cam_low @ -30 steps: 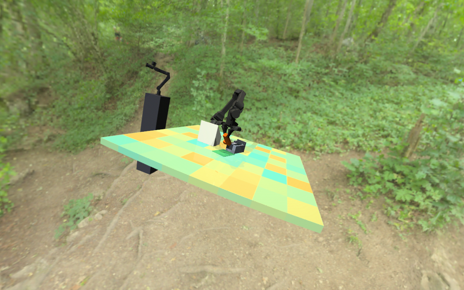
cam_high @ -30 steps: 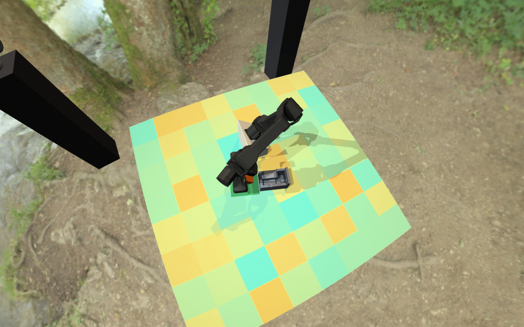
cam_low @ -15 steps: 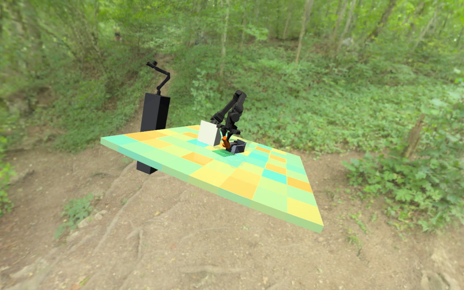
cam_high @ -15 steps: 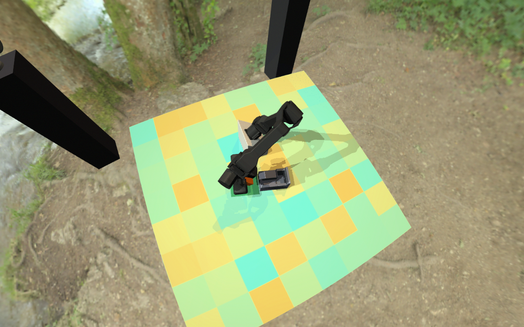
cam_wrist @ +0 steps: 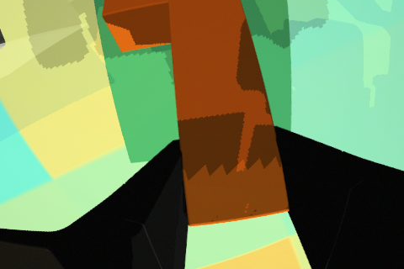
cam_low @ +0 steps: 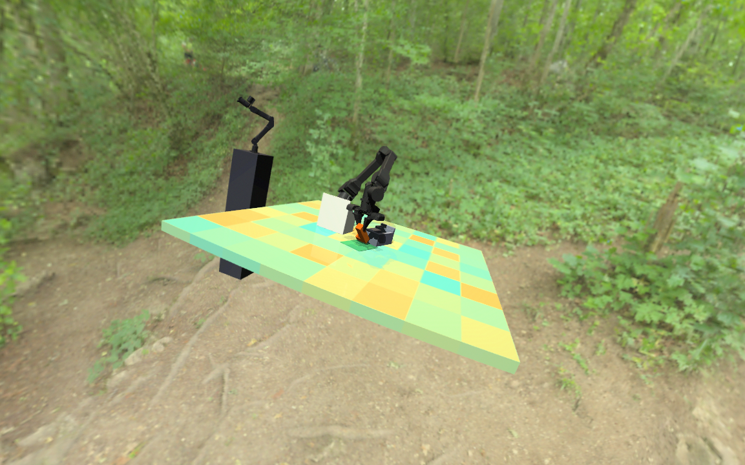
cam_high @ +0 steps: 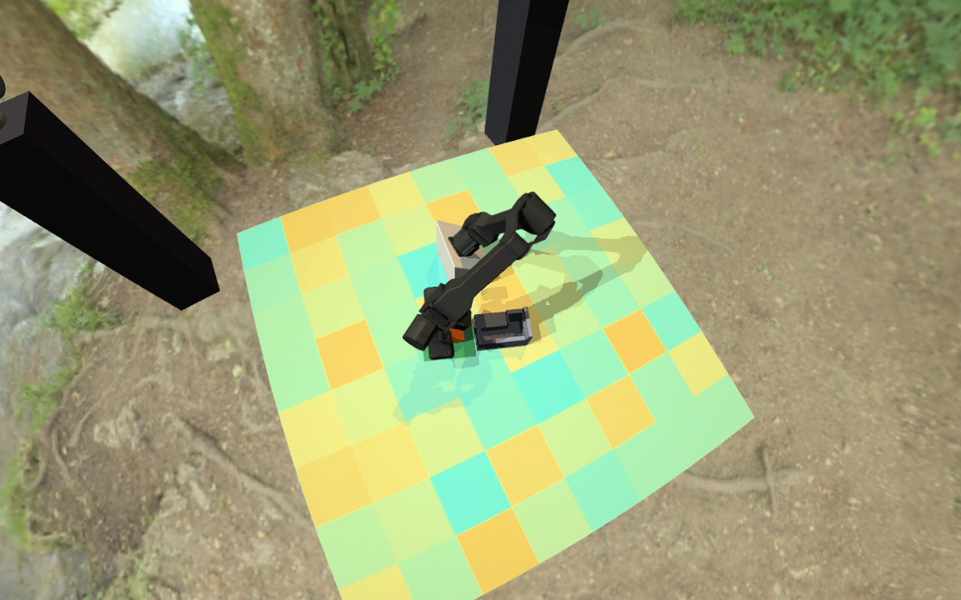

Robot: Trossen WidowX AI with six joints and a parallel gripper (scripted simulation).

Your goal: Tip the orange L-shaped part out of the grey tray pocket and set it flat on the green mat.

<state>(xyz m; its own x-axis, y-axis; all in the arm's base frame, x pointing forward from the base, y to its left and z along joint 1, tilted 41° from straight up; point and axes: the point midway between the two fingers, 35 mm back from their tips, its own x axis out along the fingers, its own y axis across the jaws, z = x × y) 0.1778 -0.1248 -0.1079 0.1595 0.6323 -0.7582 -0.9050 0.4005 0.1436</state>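
Right now my gripper tip is 30 mm to the right of the orange L-shaped part and 30 mm above it. The rest, counted from my gripper tip: green mat: 90 mm below, 20 mm to the left, 10 mm ahead.
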